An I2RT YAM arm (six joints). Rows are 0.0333 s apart.
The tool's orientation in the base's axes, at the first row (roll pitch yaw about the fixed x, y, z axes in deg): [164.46 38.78 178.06]
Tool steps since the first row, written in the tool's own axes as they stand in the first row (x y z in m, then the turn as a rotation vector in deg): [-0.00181 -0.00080 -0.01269 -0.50 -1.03 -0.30]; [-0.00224 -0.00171 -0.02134 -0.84 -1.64 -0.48]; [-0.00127 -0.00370 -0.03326 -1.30 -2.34 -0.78]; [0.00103 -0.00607 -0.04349 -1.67 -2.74 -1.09]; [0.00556 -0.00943 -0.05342 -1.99 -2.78 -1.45]
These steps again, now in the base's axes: [-0.00625 -0.00396 0.01050 0.35 -1.09 0.32]; [-0.01109 -0.00699 0.01707 0.58 -1.73 0.54]; [-0.01887 -0.01184 0.02500 0.85 -2.49 0.91]; [-0.02661 -0.01661 0.03075 1.00 -2.97 1.29]; [-0.03576 -0.02220 0.03467 1.04 -3.10 1.75]
